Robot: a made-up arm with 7 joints.
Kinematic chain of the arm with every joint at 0, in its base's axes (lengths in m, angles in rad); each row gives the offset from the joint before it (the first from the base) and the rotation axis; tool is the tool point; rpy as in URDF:
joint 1: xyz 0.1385 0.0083 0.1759 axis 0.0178 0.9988 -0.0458
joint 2: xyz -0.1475 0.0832 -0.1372 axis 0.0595 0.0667 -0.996
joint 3: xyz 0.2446 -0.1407 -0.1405 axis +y
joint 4: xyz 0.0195 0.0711 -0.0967 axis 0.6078 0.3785 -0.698
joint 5: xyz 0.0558 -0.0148 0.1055 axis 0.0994 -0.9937 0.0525
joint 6: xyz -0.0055 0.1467 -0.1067 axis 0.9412 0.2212 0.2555
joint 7: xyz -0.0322 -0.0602 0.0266 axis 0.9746 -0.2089 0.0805
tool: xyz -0.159 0.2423 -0.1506 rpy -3.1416 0 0
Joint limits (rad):
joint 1: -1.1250..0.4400
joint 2: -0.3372..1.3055
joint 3: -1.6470..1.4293
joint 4: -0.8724..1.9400
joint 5: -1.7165..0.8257
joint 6: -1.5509..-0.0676
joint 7: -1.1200..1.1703
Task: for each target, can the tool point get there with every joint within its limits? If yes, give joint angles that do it. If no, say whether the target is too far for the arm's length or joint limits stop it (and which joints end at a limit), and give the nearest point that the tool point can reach.
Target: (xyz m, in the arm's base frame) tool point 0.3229 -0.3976 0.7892
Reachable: no: joint limits stop it (at a limit: joint 1, joint 4, joint 5, joint 6, joint 7) | nearest point 0.3594 -0.2633 0.5454 | short by 0.281 m
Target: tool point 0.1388 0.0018 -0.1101
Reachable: yes | joints -0.9760 0.3013 -1.1080 1.4095 -1.4673 -0.2081 -0.9247
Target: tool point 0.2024 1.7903 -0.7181
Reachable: no: too far | nearest point 0.1962 0.5442 -0.3444 | short by 1.301 m
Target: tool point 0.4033 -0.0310 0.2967
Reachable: yes | joints -0.9146 0.9896 -0.3773 1.0337 -0.5367 -0.8837 0.9984
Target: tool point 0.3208 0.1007 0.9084
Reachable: no: joint limits stop it (at a limit: joint 1, joint 4, joint 5, joint 6, joint 7) | nearest point 0.3581 0.1027 0.6407 | short by 0.270 m
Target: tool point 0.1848 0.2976 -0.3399
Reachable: yes | joints -0.0480 0.4121 1.1338 0.4679 0.5475 -0.4602 0.1101
